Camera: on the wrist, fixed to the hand. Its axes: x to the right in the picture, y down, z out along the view.
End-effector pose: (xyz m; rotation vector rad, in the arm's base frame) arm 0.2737 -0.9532 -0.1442 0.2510 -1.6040 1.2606
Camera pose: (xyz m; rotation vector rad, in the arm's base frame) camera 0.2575 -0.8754 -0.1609 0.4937 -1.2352 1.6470
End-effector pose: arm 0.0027 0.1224 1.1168 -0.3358 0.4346 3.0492
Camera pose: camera -0.0144 0.0553 1.0744 -0.3904 1.1504 2.8262
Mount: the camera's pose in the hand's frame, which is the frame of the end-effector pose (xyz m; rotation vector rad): 0.0252 0.0542 -0.0550 0.4844 0.0582 0.0211
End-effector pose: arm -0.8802 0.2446 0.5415 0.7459 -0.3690 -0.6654
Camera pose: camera -0.8097 0.2848 0.5450 1.2172 -0.4914 -0.5365
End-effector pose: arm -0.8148 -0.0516 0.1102 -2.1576 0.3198 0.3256
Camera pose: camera -0.8038 -0.1298 0.0913 -1.6897 0.4086 0.1741
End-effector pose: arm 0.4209 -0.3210 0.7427 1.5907 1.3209 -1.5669
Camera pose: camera 0.4885 -0.2857 0.7149 1.9354 0.9914 -1.9426
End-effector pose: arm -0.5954 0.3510 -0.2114 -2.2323 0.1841 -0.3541
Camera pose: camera -0.5894 0.2701 -0.2156 -1.7428 0.1354 -0.4045
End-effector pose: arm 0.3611 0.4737 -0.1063 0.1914 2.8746 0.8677
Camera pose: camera 0.3318 0.4928 -0.0330 0.2458 3.0901 0.1650
